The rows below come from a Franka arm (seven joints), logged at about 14 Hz.
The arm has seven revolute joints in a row. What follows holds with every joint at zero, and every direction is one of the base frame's. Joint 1 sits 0.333 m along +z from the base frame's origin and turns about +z. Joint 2 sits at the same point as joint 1 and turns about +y. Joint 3 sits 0.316 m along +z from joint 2 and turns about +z. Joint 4 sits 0.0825 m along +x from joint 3 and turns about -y. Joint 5 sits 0.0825 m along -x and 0.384 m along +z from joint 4 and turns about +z. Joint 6 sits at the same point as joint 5 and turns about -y. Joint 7 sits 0.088 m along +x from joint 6 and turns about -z. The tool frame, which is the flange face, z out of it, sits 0.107 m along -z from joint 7; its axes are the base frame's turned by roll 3.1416, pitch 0 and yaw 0 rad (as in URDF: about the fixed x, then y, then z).
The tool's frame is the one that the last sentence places.
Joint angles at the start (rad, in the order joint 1, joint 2, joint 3, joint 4, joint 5, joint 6, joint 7): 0.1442 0.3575 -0.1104 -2.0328 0.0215 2.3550 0.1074
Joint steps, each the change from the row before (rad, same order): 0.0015 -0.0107 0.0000 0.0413 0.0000 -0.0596 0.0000; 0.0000 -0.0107 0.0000 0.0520 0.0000 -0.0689 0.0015; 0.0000 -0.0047 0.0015 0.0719 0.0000 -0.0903 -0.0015; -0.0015 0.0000 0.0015 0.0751 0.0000 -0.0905 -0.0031; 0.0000 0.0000 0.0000 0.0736 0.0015 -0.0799 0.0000
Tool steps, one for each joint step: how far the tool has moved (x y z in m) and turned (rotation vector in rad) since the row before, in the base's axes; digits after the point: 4 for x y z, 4 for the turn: 0.0074 0.0019 0.0184 0.0017 0.0077 0.0017; 0.0087 0.0012 0.0227 0.0018 0.0063 -0.0010; 0.0103 0.0024 0.0267 0.0017 0.0139 0.0038; 0.0091 0.0015 0.0261 0.0011 0.0156 0.0041; 0.0078 0.0016 0.0271 0.0019 0.0064 0.0006
